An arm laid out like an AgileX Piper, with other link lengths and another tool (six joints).
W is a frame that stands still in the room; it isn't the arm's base.
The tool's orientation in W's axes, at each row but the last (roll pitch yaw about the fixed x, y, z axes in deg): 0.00 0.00 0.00; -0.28 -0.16 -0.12; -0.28 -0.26 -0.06; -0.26 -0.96 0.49; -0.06 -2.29 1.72; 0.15 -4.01 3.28; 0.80 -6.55 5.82; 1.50 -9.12 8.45; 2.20 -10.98 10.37; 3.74 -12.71 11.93; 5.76 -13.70 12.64; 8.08 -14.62 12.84; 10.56 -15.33 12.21
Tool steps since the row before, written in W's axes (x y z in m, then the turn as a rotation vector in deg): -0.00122 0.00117 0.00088 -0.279 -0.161 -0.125; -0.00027 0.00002 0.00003 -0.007 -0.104 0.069; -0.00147 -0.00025 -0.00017 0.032 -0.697 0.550; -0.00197 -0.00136 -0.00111 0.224 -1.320 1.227; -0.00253 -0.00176 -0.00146 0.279 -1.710 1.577; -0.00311 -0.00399 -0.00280 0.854 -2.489 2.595; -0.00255 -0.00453 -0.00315 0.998 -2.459 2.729; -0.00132 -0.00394 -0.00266 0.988 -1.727 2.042; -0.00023 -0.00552 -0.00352 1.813 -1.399 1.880; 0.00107 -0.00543 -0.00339 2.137 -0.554 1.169; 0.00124 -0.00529 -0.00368 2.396 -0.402 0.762; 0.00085 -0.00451 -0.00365 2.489 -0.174 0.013; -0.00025 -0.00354 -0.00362 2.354 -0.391 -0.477
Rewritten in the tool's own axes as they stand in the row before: -0.00122 0.00117 0.00088 -0.279 -0.161 -0.125; -0.00027 0.00002 0.00003 -0.007 -0.104 0.069; -0.00147 -0.00025 -0.00016 0.035 -0.700 0.546; -0.00200 -0.00134 -0.00108 0.233 -1.327 1.217; -0.00264 -0.00168 -0.00136 0.290 -1.719 1.565; -0.00352 -0.00381 -0.00255 0.890 -2.527 2.546; -0.00334 -0.00429 -0.00273 1.050 -2.511 2.662; -0.00228 -0.00376 -0.00223 1.038 -1.803 1.949; -0.00187 -0.00551 -0.00301 1.862 -1.642 1.618; -0.00082 -0.00574 -0.00292 2.185 -0.936 0.768; -0.00082 -0.00577 -0.00302 2.366 -0.891 0.298; -0.00109 -0.00503 -0.00281 2.314 -0.799 -0.483; -0.00191 -0.00394 -0.00255 2.013 -1.057 -0.867
